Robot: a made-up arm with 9 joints. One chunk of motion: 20 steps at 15 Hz.
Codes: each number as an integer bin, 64 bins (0 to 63) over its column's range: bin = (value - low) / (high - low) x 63, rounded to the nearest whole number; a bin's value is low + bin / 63 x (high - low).
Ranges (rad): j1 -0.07..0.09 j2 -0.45..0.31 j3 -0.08..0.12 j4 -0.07..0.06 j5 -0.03..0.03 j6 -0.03..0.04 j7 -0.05..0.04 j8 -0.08..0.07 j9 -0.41..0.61
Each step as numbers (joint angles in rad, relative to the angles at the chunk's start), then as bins.
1 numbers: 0.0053 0.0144 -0.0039 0.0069 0.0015 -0.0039 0.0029 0.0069 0.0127
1 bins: 30 38 24 37 33 23 37 36 26
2 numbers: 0.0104 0.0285 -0.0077 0.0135 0.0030 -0.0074 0.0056 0.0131 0.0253
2 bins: 32 40 23 40 35 20 39 39 27
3 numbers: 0.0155 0.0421 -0.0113 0.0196 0.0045 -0.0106 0.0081 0.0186 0.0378
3 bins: 34 41 22 43 36 17 41 41 28
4 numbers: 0.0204 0.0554 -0.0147 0.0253 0.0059 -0.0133 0.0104 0.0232 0.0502
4 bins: 36 42 21 46 38 15 42 43 28
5 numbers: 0.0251 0.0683 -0.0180 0.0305 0.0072 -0.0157 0.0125 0.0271 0.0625
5 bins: 37 43 20 49 39 13 44 45 29
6 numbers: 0.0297 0.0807 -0.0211 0.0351 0.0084 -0.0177 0.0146 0.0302 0.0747
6 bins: 39 44 19 51 40 11 45 46 30
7 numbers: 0.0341 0.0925 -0.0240 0.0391 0.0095 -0.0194 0.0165 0.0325 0.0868
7 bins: 41 45 18 53 41 10 47 47 31
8 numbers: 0.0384 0.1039 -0.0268 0.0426 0.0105 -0.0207 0.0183 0.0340 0.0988
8 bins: 43 46 17 55 43 8 48 48 31
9 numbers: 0.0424 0.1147 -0.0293 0.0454 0.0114 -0.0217 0.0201 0.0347 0.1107
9 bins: 44 47 16 56 43 7 49 48 32
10 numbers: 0.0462 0.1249 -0.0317 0.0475 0.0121 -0.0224 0.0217 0.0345 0.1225
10 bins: 46 48 15 57 44 7 50 48 33
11 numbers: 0.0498 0.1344 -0.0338 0.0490 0.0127 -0.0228 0.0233 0.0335 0.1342
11 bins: 47 48 15 58 45 6 51 48 34
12 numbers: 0.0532 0.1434 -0.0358 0.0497 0.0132 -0.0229 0.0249 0.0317 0.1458
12 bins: 49 49 14 58 45 6 52 47 34
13 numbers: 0.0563 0.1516 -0.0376 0.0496 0.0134 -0.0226 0.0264 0.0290 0.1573
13 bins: 50 50 13 58 46 7 53 46 35
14 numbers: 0.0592 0.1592 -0.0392 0.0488 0.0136 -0.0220 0.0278 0.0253 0.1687
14 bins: 51 50 13 58 46 7 54 44 36
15 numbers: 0.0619 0.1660 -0.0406 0.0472 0.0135 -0.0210 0.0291 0.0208 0.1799
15 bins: 52 51 12 57 46 8 55 42 36
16 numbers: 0.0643 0.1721 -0.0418 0.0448 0.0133 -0.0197 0.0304 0.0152 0.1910
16 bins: 53 52 12 56 45 9 56 40 37
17 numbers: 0.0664 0.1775 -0.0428 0.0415 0.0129 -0.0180 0.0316 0.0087 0.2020
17 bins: 54 52 12 54 45 11 57 37 38
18 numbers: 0.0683 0.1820 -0.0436 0.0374 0.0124 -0.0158 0.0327 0.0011 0.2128
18 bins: 54 52 11 52 45 13 58 34 38
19 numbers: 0.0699 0.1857 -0.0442 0.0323 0.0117 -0.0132 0.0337 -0.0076 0.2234
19 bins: 55 53 11 50 44 15 59 30 39
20 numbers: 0.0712 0.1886 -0.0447 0.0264 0.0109 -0.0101 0.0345 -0.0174 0.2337
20 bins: 56 53 11 47 43 18 59 26 40
